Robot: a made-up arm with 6 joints. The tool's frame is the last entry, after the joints.
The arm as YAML. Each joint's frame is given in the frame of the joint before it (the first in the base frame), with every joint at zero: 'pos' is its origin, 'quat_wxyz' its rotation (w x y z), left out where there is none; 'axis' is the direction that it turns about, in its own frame. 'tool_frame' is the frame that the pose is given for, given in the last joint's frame.
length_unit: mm
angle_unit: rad
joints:
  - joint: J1
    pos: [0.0, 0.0, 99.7]
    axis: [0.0, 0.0, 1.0]
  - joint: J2
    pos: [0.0, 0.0, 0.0]
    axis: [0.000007, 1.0, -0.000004]
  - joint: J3
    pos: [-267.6, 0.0, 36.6]
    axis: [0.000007, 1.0, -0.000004]
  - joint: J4
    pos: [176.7, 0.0, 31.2]
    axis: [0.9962, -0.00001, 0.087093]
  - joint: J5
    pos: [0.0, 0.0, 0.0]
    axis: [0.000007, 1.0, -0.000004]
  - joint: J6
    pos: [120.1, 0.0, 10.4]
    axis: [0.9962, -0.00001, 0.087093]
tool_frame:
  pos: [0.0, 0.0, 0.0]
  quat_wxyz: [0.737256, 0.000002, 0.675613, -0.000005]
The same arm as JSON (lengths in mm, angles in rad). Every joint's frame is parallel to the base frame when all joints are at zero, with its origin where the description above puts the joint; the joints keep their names.
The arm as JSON. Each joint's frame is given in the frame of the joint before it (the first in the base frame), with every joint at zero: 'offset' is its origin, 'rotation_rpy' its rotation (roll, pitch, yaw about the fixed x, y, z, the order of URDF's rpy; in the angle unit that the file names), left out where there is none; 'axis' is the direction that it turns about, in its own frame. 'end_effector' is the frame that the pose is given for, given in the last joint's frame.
{"length_unit": "mm", "angle_unit": "rad", "chain": [
  {"id": "J1", "offset": [0.0, 0.0, 99.7], "axis": [0.0, 0.0, 1.0]},
  {"id": "J2", "offset": [0.0, 0.0, 0.0], "axis": [0.0, 1.0, 0.0]},
  {"id": "J3", "offset": [-267.6, 0.0, 36.6], "axis": [0.0, 1.0, 0.0]},
  {"id": "J4", "offset": [176.7, 0.0, 31.2], "axis": [0.9962, 0.0, 0.0871]},
  {"id": "J5", "offset": [0.0, 0.0, 0.0], "axis": [0.0, 1.0, 0.0]},
  {"id": "J6", "offset": [120.1, 0.0, 10.4], "axis": [0.9962, 0.0, 0.0871]}
], "end_effector": {"offset": [0.0, 0.0, 0.0], "rotation_rpy": [0.0, 1.4836, -0.0001]}}

